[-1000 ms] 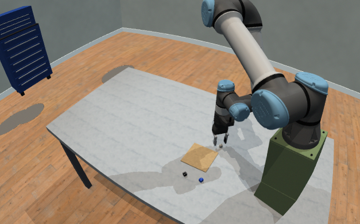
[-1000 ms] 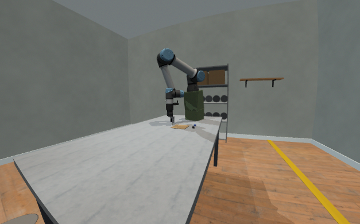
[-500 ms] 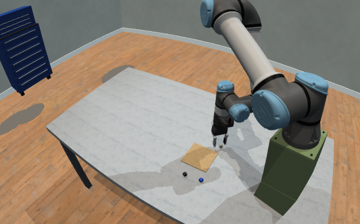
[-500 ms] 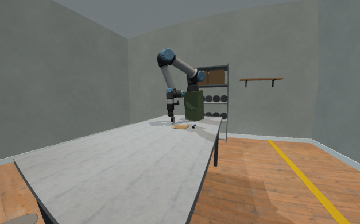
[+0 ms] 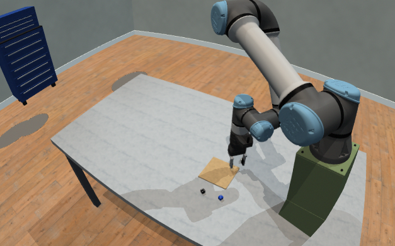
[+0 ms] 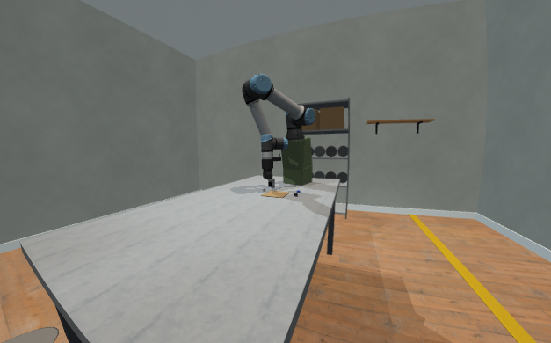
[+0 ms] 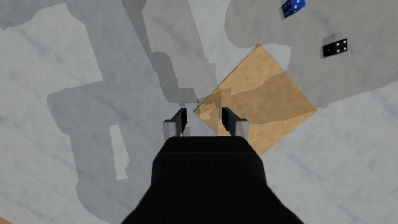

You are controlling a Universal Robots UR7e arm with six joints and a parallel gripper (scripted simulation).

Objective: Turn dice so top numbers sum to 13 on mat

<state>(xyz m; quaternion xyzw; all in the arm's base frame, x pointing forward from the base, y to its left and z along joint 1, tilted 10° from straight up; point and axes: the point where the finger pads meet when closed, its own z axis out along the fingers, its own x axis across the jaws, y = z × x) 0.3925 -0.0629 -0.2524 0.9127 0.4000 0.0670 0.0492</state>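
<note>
The blue die lies 2 cm behind my hand, 18 cm to the left of it and 4 cm below it. Round my hand: tan mat: 6 cm ahead, 6 cm to the left, 4 cm below; black die: 6 cm ahead, 19 cm to the left, 4 cm below; white die: 6 cm to the right, 4 cm below.
</note>
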